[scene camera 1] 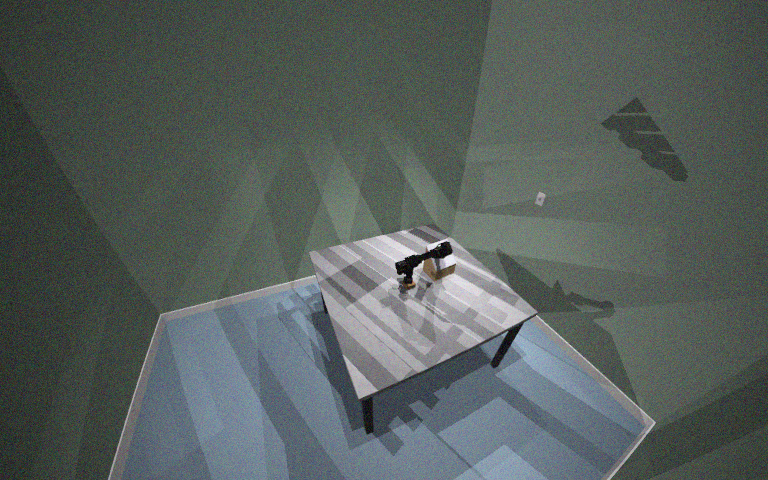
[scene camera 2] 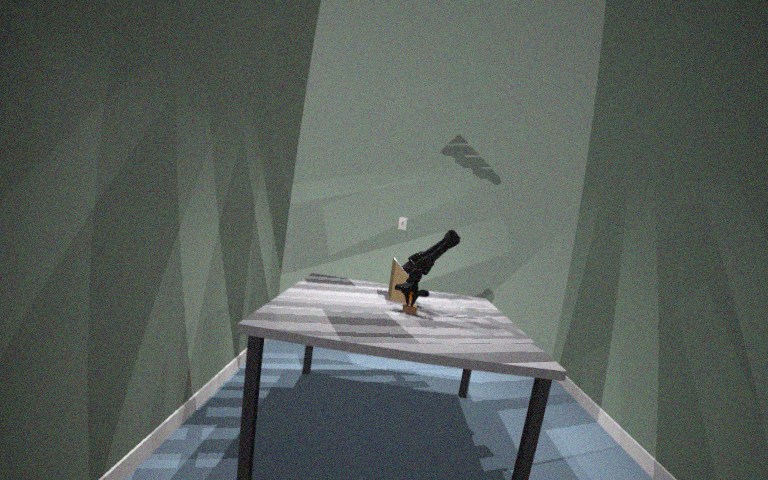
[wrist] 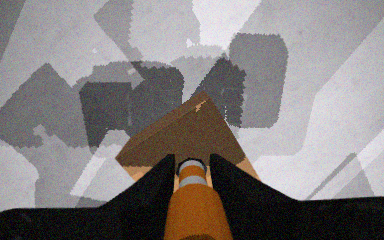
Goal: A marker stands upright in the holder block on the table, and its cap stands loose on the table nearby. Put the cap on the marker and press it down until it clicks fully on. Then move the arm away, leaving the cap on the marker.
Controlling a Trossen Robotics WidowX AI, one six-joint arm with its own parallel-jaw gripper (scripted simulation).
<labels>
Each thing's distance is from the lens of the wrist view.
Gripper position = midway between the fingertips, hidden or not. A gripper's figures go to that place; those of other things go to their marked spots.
my gripper (wrist: 192,160): 0.11 m
holder block (wrist: 202,96): 0.11 m
</labels>
